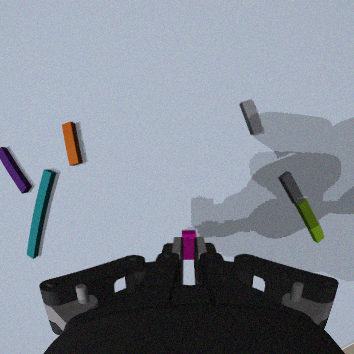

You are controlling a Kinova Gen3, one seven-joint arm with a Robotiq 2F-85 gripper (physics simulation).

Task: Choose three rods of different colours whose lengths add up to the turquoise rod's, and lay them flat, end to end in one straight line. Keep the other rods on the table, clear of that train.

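Frame: origin at the arm's base, x ahead, y left, z up, level; metres.
Seen in the pictures: gripper, fingertip midpoint: [188, 248].
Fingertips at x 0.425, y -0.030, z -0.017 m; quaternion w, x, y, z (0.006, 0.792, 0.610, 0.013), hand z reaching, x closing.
Note:
A point is followed by its place in that frame.
My gripper [188, 248] {z -0.017, x 0.425, y -0.030 m} is shut on the short magenta rod [188, 244] {z -0.012, x 0.420, y -0.029 m}, which points away from me between the fingertips at the bottom middle. A grey rod [291, 187] {z -0.047, x 0.410, y 0.073 m} and a lime green rod [310, 220] {z -0.047, x 0.448, y 0.088 m} lie flat, end to end in one line, at the right. The long turquoise rod [41, 214] {z -0.049, x 0.374, y -0.168 m} lies at the left. An orange rod [72, 143] {z -0.047, x 0.318, y -0.109 m} lies above and to the right of it. A purple rod [15, 170] {z -0.048, x 0.322, y -0.188 m} lies at the left edge. A second grey rod [251, 117] {z -0.047, x 0.340, y 0.051 m} lies apart at the upper right. The gripper body hides the area below the fingers.
The pale blue table top [150, 75] {z -0.057, x 0.276, y -0.024 m} extends under the rods. Shadows of the arm fall across the right side, over both grey rods and part of the green one. A table edge shows at the bottom right corner.

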